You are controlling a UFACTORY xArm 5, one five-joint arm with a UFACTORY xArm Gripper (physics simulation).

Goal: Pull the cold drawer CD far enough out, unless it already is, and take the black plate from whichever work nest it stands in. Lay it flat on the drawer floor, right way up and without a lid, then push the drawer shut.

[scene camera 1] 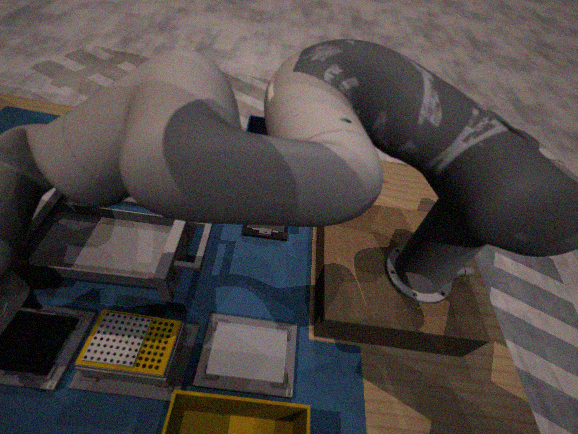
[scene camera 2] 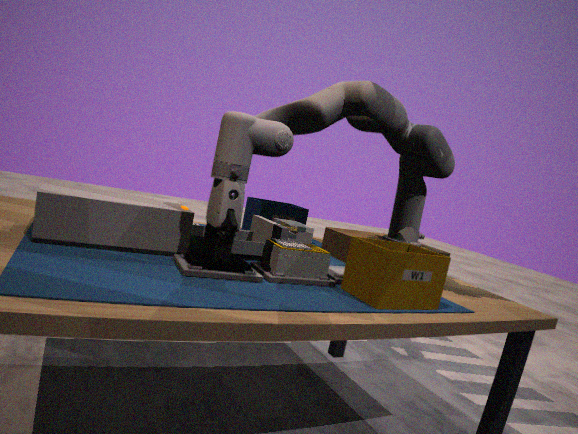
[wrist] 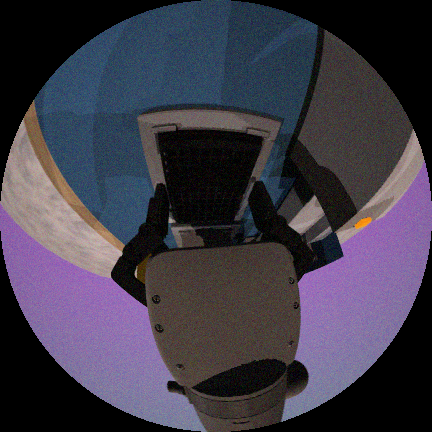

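Pixels of known places: gripper, between the fingertips: (scene camera 1: pixel 12 334) (scene camera 2: pixel 214 256) (wrist: pixel 209 190); arm's base, origin of its link: (scene camera 1: pixel 416 273) (scene camera 2: pixel 401 242).
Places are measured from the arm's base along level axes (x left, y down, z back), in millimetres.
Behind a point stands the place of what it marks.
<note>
The black plate (scene camera 1: pixel 32 345) @(x 75, y 59, z -659 mm) (wrist: pixel 210 170) @(x 53, y 61, z -709 mm) lies flat in the leftmost front work nest (scene camera 1: pixel 80 327) @(x 45, y 73, z -605 mm) (scene camera 2: pixel 192 269) @(x 99, y 72, z -756 mm) (wrist: pixel 270 142) @(x -6, y 73, z -726 mm), with no lid visible on it. The cold drawer (scene camera 1: pixel 115 245) @(x -116, y 67, z -586 mm) (scene camera 2: pixel 248 245) @(x -32, y 47, z -552 mm) stands pulled out, and its visible floor is bare. My gripper (scene camera 2: pixel 220 255) @(x 57, y 54, z -690 mm) (wrist: pixel 209 190) @(x 57, y 54, z -690 mm) is open and points down low over this nest. In the wrist view its fingertips stand on either side of the plate, near the nest's side rims. Its fingers are hidden in scene camera 1, and their exact height is hard to tell against the black plate.
The grey drawer cabinet (scene camera 2: pixel 107 220) @(x -64, y 22, z -886 mm) (wrist: pixel 360 110) stands close beside the gripper. A yellow-and-white perforated plate (scene camera 1: pixel 125 340) @(x 95, y 8, z -512 mm) sits raised in the neighbouring nest. A white plate (scene camera 1: pixel 247 350) @(x 105, y 65, z -329 mm) lies in another nest. Yellow bin W1 (scene camera 1: pixel 240 399) @(x 195, y -35, z -345 mm) (scene camera 2: pixel 385 280) @(x 308, y 25, z -448 mm) and a dark blue bin (scene camera 2: pixel 277 215) @(x -308, y 1, z -275 mm) stand nearby.
</note>
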